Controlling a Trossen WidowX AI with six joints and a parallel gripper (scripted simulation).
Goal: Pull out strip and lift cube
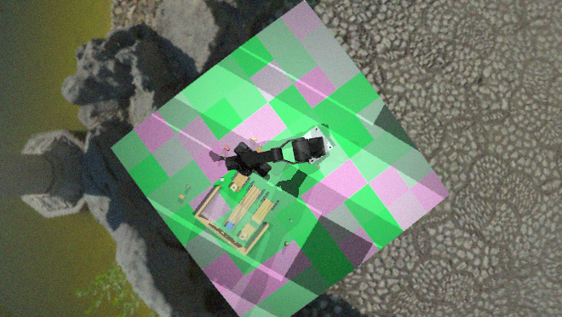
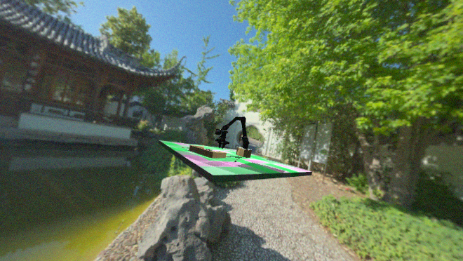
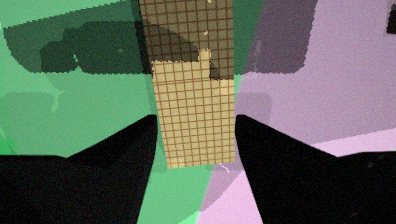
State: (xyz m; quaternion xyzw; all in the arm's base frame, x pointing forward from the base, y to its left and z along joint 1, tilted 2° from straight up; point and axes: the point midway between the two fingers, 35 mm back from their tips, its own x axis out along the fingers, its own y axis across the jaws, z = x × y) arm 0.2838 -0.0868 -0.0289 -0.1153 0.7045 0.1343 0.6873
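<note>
My gripper tip is 6 cm short of the tan gridded strip, 5 cm above it and 3 cm to the right of it. Round my gripper tip: white cube (20 cm ahead, 4 cm below, 1 cm to the left).
</note>
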